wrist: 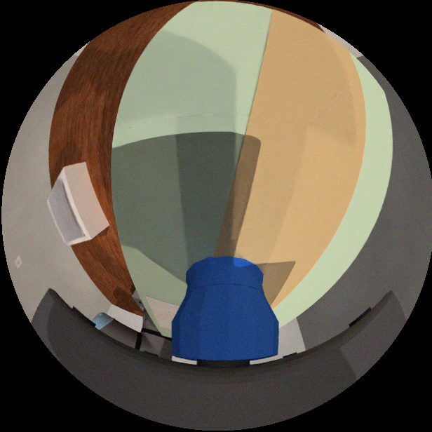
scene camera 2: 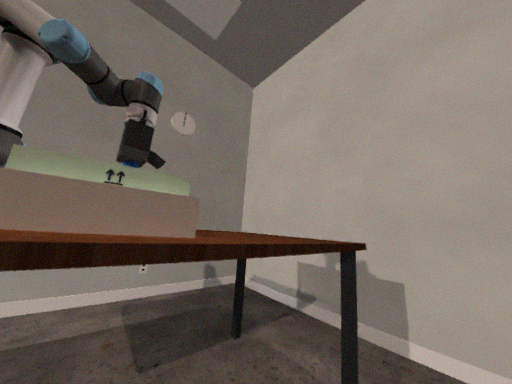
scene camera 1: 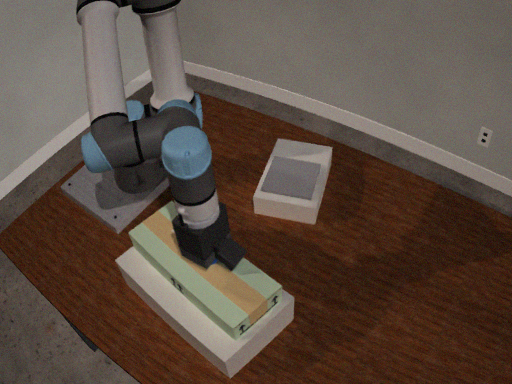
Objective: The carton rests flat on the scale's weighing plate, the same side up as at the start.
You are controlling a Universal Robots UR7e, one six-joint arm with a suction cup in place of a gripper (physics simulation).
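Frame: origin at the arm's base, x ahead, y left, z up, level; centimetres.
Seen in the pictures: arm's base, origin of the base link: (scene camera 1: 139, 174).
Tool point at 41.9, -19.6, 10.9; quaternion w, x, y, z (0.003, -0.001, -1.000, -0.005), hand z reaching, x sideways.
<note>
Pixels of each thing's middle, then the offset from my tool point to it, as dx, dy, dz. Level surfaces: height alone.
- long pale green carton, body centre: (scene camera 1: 200, 266) (scene camera 2: 118, 181) -1.9, -1.2, -1.5
- white block, body centre: (scene camera 1: 200, 291) (scene camera 2: 112, 211) -1.9, -3.0, -9.3
- white scale, body centre: (scene camera 1: 295, 176) -2.2, +39.7, -10.3
- brown wooden table, its level: dz -14.2
A long pale green carton (scene camera 1: 200, 295) (scene camera 2: 60, 162) (wrist: 175, 80) with a tan tape strip lies flat on a white block (scene camera 1: 175, 312) (scene camera 2: 100, 210), with its printed arrows pointing up. My gripper, a blue suction cup (scene camera 1: 215, 261) (scene camera 2: 131, 163) (wrist: 225, 305), is pressed on the carton's top face near the tape edge, with suction on. No gap shows between carton and block. The white scale (scene camera 1: 285, 210) (wrist: 90, 200) stands apart, behind and to the right of the carton in scene camera 1, and its grey weighing plate (scene camera 1: 291, 177) (wrist: 67, 210) is bare. The scale does not show in scene camera 2.
The arm's grey base plate (scene camera 1: 117, 215) lies at the back left of the brown wooden table (scene camera 1: 380, 280) (scene camera 2: 280, 242). Grey walls (scene camera 1: 350, 60) (scene camera 2: 400, 125) stand behind the table. The table's near edge runs past the block's outer side.
</note>
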